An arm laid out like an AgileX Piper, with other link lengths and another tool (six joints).
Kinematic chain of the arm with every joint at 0, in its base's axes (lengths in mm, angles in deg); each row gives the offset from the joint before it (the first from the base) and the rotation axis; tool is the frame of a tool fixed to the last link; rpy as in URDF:
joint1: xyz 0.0 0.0 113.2 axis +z
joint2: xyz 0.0 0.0 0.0 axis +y
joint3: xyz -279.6 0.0 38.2 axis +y
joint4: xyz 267.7 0.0 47.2 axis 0.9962 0 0.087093
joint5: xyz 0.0 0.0 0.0 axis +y
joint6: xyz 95.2 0.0 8.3 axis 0.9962 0 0.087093
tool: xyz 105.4 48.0 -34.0 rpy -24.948 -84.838 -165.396
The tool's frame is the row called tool.
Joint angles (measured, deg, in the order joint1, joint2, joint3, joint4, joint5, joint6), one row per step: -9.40, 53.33, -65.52, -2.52, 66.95, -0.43; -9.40, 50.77, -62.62, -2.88, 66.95, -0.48; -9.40, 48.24, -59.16, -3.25, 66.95, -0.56; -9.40, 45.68, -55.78, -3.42, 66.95, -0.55; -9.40, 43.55, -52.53, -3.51, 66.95, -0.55; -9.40, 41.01, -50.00, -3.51, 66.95, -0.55; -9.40, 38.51, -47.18, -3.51, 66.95, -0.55; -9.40, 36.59, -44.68, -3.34, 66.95, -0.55; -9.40, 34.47, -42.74, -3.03, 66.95, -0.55; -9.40, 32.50, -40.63, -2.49, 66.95, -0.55; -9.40, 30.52, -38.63, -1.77, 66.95, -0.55; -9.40, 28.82, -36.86, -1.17, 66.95, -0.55; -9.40, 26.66, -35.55, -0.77, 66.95, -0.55
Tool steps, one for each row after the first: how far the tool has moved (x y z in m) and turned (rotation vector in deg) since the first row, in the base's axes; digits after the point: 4 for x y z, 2 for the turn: -0.0114, 0.0006, -0.0086, -0.32, 0.40, -0.07; -0.0233, 0.0012, -0.0213, -0.56, 1.39, -0.11; -0.0347, 0.0025, -0.0336, -0.59, 2.22, -0.16; -0.0448, 0.0038, -0.0467, -0.49, 3.34, -0.17; -0.0543, 0.0054, -0.0547, -0.49, 3.33, -0.17; -0.0638, 0.0069, -0.0649, -0.44, 3.65, -0.17; -0.0713, 0.0088, -0.0749, -0.18, 4.19, -0.12; -0.0780, 0.0110, -0.0812, 0.08, 3.97, -0.04; -0.0843, 0.0140, -0.0890, 0.62, 4.02, 0.10; -0.0901, 0.0175, -0.0962, 1.31, 3.92, 0.29; -0.0950, 0.0204, -0.1028, 1.89, 3.90, 0.45; -0.0995, 0.0226, -0.1061, 2.13, 3.00, 0.56
